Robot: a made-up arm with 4 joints.
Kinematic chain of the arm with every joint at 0, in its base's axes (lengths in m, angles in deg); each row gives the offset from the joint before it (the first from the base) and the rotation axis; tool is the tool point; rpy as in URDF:
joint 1: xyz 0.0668 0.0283 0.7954 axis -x
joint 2: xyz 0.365 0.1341 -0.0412 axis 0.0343 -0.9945 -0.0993
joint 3: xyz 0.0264 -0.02 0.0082 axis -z
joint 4: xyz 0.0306 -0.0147 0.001 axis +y
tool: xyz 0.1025 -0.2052 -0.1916 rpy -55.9 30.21 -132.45
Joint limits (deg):
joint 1: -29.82..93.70
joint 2: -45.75..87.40
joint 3: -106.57..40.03
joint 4: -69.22..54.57
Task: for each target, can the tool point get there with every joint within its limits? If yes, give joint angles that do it. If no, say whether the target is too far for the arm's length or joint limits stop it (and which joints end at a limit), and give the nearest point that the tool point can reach.
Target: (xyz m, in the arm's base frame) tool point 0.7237 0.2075 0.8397
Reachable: yes | joints 38.56 52.74 -52.42 -26.20
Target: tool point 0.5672 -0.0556 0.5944
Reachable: yes | joints -6.84 45.40 -1.20 41.96
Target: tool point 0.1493 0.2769 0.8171
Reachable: no: joint limits stop it (at a limit: joint 1, joint 2, joint 4) | nearest point 0.3988 0.2912 0.8486 | short by 0.252 m
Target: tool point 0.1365 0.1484 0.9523
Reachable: no: joint limits stop it (at a limit: joint 1, joint 2, joint 4) | nearest point 0.1997 -0.0260 0.8366 | short by 0.219 m
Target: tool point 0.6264 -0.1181 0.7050
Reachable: yes | joints 21.92 42.56 -21.75 39.66
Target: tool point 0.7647 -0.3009 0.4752
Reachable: no: too far | nearest point 0.6788 -0.2288 0.5326 | short by 0.126 m
